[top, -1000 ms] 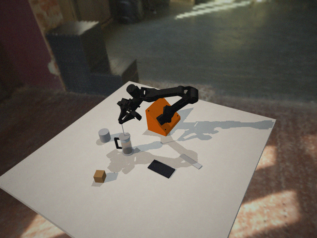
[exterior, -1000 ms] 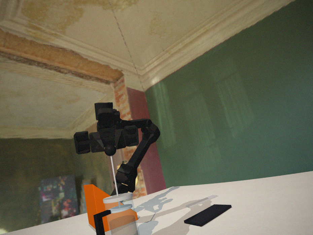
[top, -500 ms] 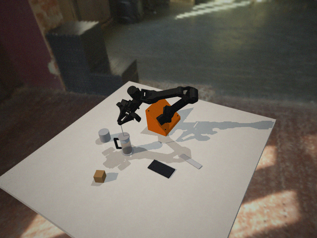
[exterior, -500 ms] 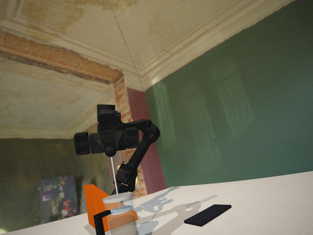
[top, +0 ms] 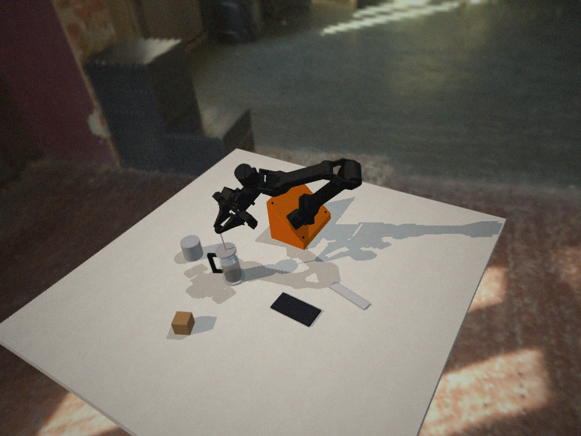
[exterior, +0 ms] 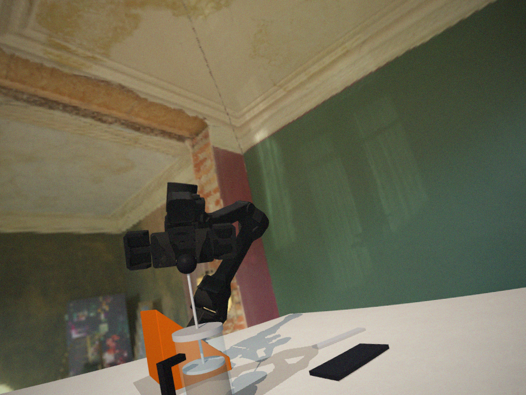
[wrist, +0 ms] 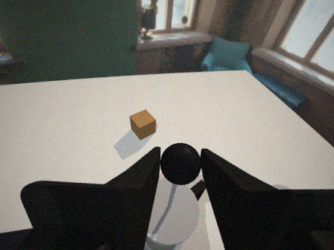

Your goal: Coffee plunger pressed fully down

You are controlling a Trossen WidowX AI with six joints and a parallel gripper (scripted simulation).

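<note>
Right now my gripper tip is 10 mm past the coffee press, 10 mm to the left of it and 120 mm above it. Also, from my gripper tip: grey cylinder: 20 mm behind, 210 mm to the right, 200 mm below; brown cube: 230 mm ahead, 30 mm to the left, 210 mm below; thin grey strip: 180 mm behind, 380 mm to the left, 230 mm below.
</note>
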